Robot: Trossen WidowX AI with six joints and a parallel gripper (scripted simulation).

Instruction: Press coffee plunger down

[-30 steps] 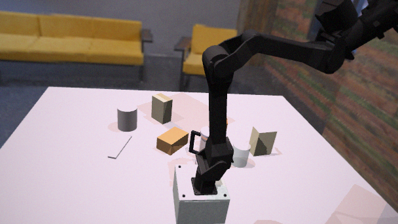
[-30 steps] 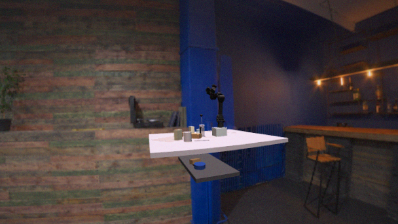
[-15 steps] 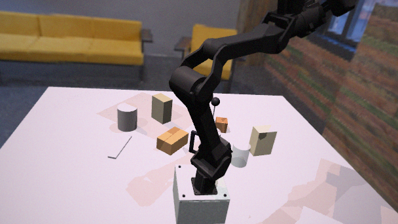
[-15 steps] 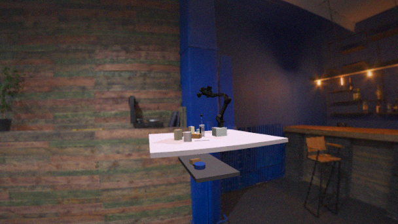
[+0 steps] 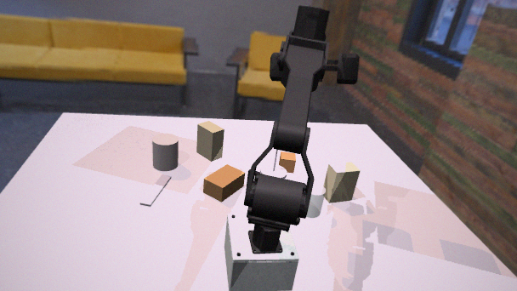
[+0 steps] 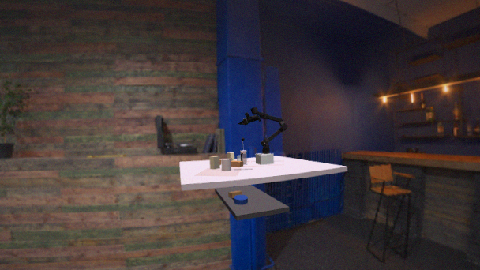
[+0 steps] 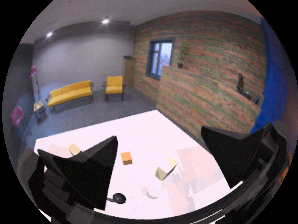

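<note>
The coffee press is 290 mm below my gripper tip, 90 mm to the left of it and 10 mm ahead of it. From my gripper tip the other things lie so: thin flat strip 410 mm below, 380 mm to the left, 110 mm ahead.
</note>
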